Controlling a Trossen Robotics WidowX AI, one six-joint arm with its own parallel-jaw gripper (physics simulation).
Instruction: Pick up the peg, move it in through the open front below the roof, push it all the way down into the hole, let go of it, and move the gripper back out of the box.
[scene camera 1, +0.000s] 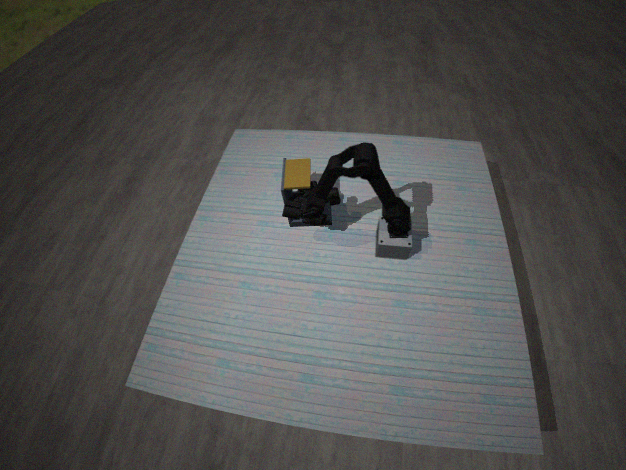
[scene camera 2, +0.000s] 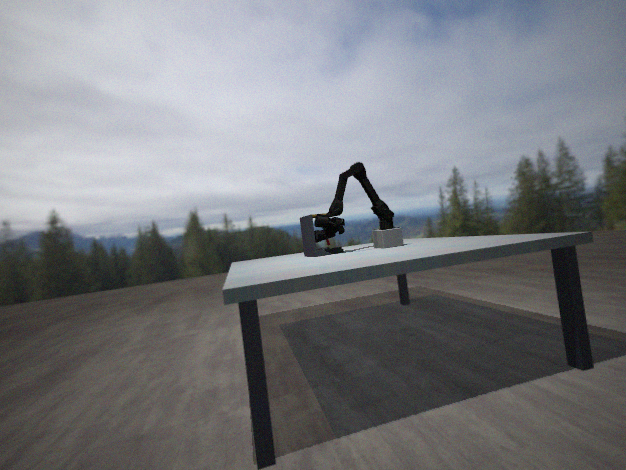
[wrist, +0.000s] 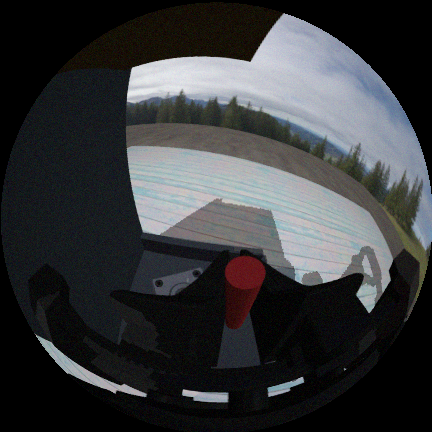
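Where they show: gripper, fingertip midpoint: (scene camera 2: 323, 238) (wrist: 234, 255); arm's base at its link origin: (scene camera 1: 398, 230) (scene camera 2: 387, 228).
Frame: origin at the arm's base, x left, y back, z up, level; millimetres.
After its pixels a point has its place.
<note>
The red peg (wrist: 244, 280) @(x -158, y -304, z 28 mm) (scene camera 2: 328, 242) @(x -151, y -292, z -35 mm) is upright between the fingers of my gripper (wrist: 234, 255) @(x -196, y -299, z -12 mm) (scene camera 2: 327, 238) @(x -196, y -299, z -12 mm), which is shut on it. In scene camera 1 the arm hides the peg and fingertips. The box has a dark wall (wrist: 65, 165) (scene camera 2: 307, 235) @(x -158, y -409, z 19 mm) and a yellow roof (scene camera 1: 297, 173) @(x -160, y -354, z 125 mm), whose dark underside shows at the top of the wrist view. My gripper is inside the box area, below roof height and above its floor. The light block with the hole (wrist: 167, 280) @(x -187, y -350, z -60 mm) shows left of the peg in the wrist view, partly covered by a finger; the peg's lower end is hidden.
The wall stands close along the gripper's left side in the wrist view. A low rim (wrist: 200, 246) @(x -239, y -327, z -65 mm) edges the box floor beyond the block. The arm's light base block (scene camera 1: 394, 247) @(x 62, y -17, z -16 mm) (scene camera 2: 387, 237) @(x 59, y -47, z -44 mm) stands on the table (scene camera 1: 328, 323) @(x 305, y -245, z -99 mm) (scene camera 2: 283, 275) @(x 467, y -730, z -98 mm), right of the box in both scene views.
</note>
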